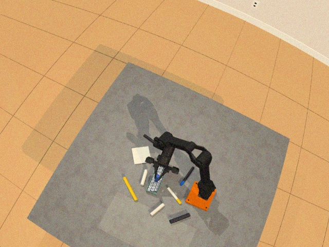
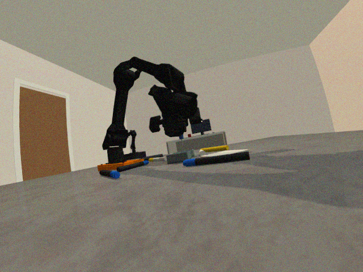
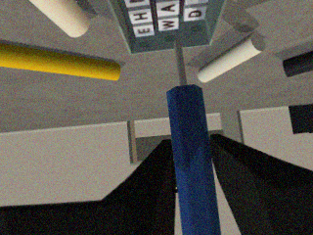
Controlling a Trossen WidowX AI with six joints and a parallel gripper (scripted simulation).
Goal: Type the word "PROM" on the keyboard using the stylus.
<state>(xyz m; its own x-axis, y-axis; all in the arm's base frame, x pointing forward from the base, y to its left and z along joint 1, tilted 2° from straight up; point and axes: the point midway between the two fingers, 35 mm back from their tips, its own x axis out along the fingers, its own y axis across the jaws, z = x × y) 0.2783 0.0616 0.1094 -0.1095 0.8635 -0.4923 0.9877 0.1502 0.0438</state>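
Right now the white pad is 16 cm ahead of my gripper tip, 12 cm to the right of it and 10 cm below it. Also, from my gripper tip: blue stylus 1 cm below; stylus tip 5 cm below; white-yellow stick 14 cm behind, 1 cm to the left, 10 cm below.
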